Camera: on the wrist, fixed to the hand. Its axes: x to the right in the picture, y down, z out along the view.
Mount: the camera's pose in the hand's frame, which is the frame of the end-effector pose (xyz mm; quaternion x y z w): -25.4 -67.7 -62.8 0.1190 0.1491 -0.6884 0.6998
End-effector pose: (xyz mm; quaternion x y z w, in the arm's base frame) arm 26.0 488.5 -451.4 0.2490 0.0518 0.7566 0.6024
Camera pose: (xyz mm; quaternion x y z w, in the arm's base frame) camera 62.2 496.8 -539.7 0.0975 0.3875 0.1457 0.9050
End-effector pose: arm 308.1 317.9 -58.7 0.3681 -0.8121 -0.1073 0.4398
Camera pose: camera 400.7 297.1 -71.5 0.8850 -0.2621 -0.2263 0.3112
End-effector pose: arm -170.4 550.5 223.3 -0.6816 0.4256 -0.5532 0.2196
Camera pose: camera -207.3 618.8 279.3 0.6614 0.2045 0.6906 0.2095
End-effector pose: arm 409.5 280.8 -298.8 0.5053 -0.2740 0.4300 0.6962
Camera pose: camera 453.3 323.5 -372.5 0.5610 0.3111 -0.0704 0.7639
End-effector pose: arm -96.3 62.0 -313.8 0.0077 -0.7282 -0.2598 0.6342
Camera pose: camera -54.6 -11.0 -359.6 0.6209 -0.4406 -0.5306 0.3726
